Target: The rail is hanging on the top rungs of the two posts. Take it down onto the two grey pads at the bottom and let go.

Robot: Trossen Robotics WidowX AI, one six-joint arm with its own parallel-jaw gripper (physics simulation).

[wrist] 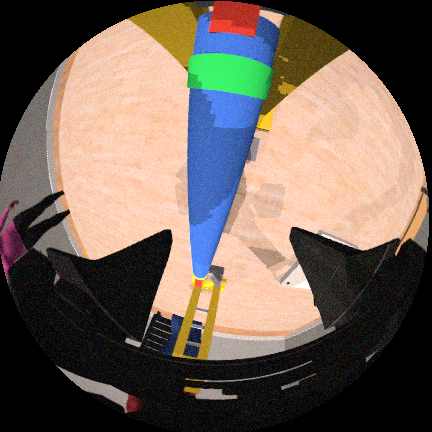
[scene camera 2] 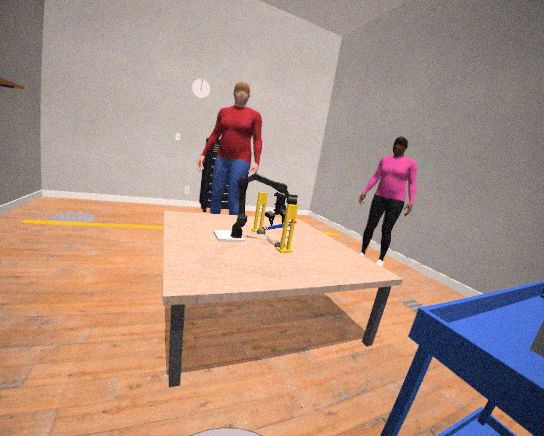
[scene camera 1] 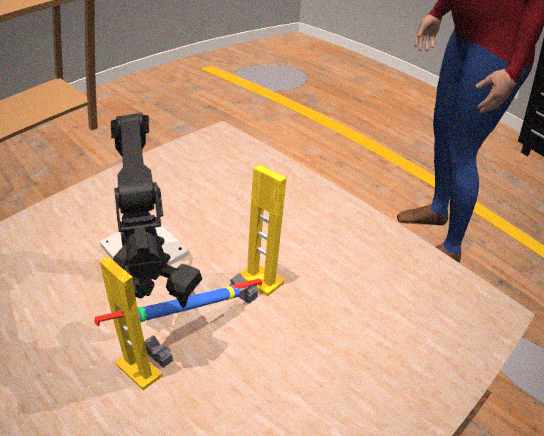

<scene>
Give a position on a yellow post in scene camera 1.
At 268,187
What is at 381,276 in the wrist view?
The gripper.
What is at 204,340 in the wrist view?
A yellow post.
</scene>
